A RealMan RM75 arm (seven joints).
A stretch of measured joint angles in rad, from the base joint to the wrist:
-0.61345, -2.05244, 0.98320, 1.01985, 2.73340, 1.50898, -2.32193
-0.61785, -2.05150, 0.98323, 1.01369, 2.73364, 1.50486, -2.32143
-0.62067, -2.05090, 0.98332, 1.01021, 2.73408, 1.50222, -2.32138
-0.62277, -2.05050, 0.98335, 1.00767, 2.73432, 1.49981, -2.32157
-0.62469, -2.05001, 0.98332, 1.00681, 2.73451, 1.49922, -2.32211
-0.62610, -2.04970, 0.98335, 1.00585, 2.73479, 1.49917, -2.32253
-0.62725, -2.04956, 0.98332, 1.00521, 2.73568, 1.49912, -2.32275
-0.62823, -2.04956, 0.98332, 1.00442, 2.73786, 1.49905, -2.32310
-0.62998, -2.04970, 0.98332, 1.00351, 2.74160, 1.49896, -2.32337
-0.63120, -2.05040, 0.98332, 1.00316, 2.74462, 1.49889, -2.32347
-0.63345, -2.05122, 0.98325, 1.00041, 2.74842, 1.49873, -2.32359
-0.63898, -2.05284, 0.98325, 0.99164, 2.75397, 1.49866, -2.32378
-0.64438, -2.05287, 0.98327, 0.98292, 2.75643, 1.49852, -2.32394
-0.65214, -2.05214, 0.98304, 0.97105, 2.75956, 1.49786, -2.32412
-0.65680, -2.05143, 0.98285, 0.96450, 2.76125, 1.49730, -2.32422
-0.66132, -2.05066, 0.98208, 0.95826, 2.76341, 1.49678, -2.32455
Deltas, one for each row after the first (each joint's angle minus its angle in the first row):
-0.00440, 0.00094, 0.00003, -0.00616, 0.00024, -0.00412, 0.00050
-0.00722, 0.00154, 0.00012, -0.00964, 0.00068, -0.00676, 0.00055
-0.00932, 0.00194, 0.00015, -0.01218, 0.00092, -0.00917, 0.00036
-0.01124, 0.00243, 0.00012, -0.01304, 0.00111, -0.00976, -0.00018
-0.01265, 0.00274, 0.00015, -0.01400, 0.00139, -0.00981, -0.00060
-0.01380, 0.00288, 0.00012, -0.01464, 0.00228, -0.00986, -0.00082
-0.01478, 0.00288, 0.00012, -0.01543, 0.00446, -0.00993, -0.00117
-0.01653, 0.00274, 0.00012, -0.01634, 0.00820, -0.01002, -0.00144
-0.01775, 0.00204, 0.00012, -0.01669, 0.01122, -0.01009, -0.00154
-0.02000, 0.00122, 0.00005, -0.01944, 0.01502, -0.01025, -0.00166
-0.02553, -0.00040, 0.00005, -0.02821, 0.02057, -0.01032, -0.00185
-0.03093, -0.00043, 0.00007, -0.03693, 0.02303, -0.01046, -0.00201
-0.03869, 0.00030, -0.00016, -0.04880, 0.02616, -0.01112, -0.00219
-0.04335, 0.00101, -0.00035, -0.05535, 0.02785, -0.01168, -0.00229
-0.04787, 0.00178, -0.00112, -0.06159, 0.03001, -0.01220, -0.00262

